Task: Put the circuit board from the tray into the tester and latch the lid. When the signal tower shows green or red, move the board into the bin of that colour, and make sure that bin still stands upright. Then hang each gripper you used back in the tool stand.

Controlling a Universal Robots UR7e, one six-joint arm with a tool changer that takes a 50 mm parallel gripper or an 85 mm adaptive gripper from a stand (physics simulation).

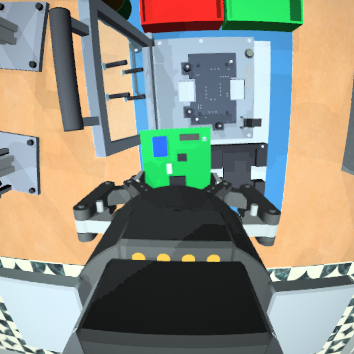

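Frame: origin at the arm's base, x right, y down, z ahead, level; centimetres.
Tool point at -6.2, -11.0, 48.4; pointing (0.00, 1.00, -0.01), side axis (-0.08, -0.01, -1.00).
A point is followed by its place in that frame, as x, y, z.
My gripper [177,181] is shut on the green circuit board [197,165] @[-4.6, 6.7, 46.0], with one finger at each side edge. The board is held above the area between the tester and the tray. The tester [170,65] @[9.1, 22.8, 48.4] is ahead, with its dark nest [215,90] @[4.5, 21.9, 41.1] and white side pads showing. Its framed lid [94,75] @[4.7, 4.8, 55.0] stands open on the left, with a dark handle. The dark tray [243,150] @[-7.2, 27.0, 34.3] shows partly to the right of the board; the rest is hidden behind the board and gripper. The red bin [182,17] @[19.3, 28.2, 45.7] and green bin [262,17] @[19.3, 28.2, 30.0] show partly at the top edge.
Part of a dark round object [119,7] @[13.1, 10.3, 53.5] shows at the top, behind the lid; I cannot tell whether it is the signal tower. Two grey plates [37,22] @[21.9, 27.6, 74.7] [31,170] @[-8.8, 27.6, 82.2] with bolts and fittings lie at the left edge. A grey surface [349,135] @[-4.6, 27.8, 8.2] shows at the right edge.
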